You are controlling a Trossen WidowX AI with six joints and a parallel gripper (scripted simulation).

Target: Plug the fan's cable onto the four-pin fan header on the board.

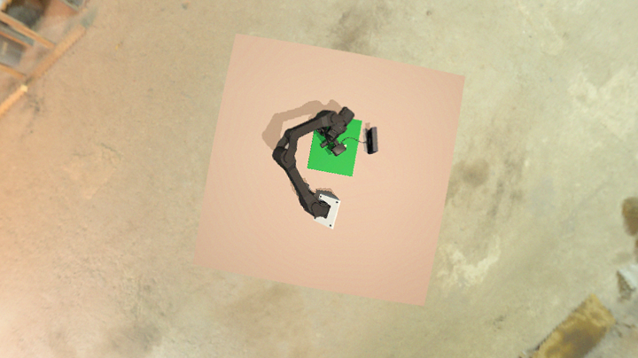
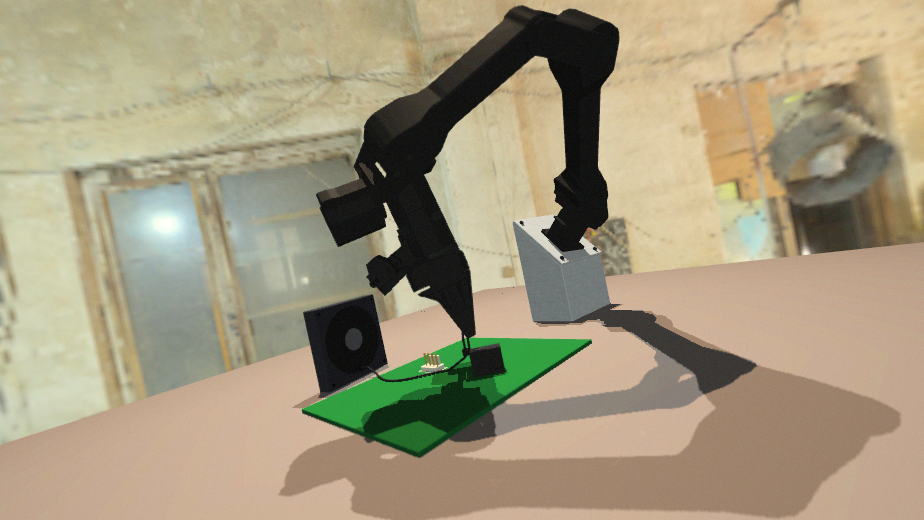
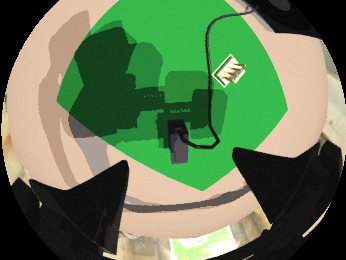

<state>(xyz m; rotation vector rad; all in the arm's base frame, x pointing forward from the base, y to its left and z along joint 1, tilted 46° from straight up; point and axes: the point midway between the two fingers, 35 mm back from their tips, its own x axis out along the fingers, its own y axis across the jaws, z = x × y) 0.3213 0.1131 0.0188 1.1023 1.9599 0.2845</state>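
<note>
The black plug lies 1 cm behind my gripper tip, 1 cm to the left of it and 4 cm below it. The rest, counted from my gripper tip: four-pin header 2 cm ahead, 9 cm to the right, 6 cm below; black fan 8 cm ahead, 21 cm to the right; green board 1 cm ahead, 5 cm to the right, 8 cm below.
</note>
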